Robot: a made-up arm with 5 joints. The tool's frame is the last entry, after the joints.
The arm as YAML. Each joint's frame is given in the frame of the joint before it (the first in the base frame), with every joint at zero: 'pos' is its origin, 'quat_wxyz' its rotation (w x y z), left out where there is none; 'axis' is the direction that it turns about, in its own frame. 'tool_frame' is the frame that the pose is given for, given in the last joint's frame.
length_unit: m
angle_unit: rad
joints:
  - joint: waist
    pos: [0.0, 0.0, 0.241]
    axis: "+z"
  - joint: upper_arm
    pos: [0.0, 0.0, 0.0]
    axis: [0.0, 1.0, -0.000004]
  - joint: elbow
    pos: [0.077, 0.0, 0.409]
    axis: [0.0, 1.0, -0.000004]
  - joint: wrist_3
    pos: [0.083, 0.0, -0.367]
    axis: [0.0, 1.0, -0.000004]
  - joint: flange
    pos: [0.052, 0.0, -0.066]
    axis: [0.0, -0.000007, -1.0]
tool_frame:
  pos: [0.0, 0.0, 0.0]
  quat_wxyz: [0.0, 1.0, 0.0, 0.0]
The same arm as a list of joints. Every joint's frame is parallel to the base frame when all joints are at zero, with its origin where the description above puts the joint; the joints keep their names.
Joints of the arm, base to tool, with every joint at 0 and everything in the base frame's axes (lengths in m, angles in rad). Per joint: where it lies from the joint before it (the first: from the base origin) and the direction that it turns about. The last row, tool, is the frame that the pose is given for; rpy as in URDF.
waist: axis +z origin 0 0 0.241
upper_arm: axis +y origin 0 0 0
elbow: axis +y origin 0.077 0 0.409
wrist_3: axis +y origin 0.083 0 -0.367
flange: axis -z origin 0.052 0 -0.066
tool: origin 0 0 0 rpy 3.1416 0 0

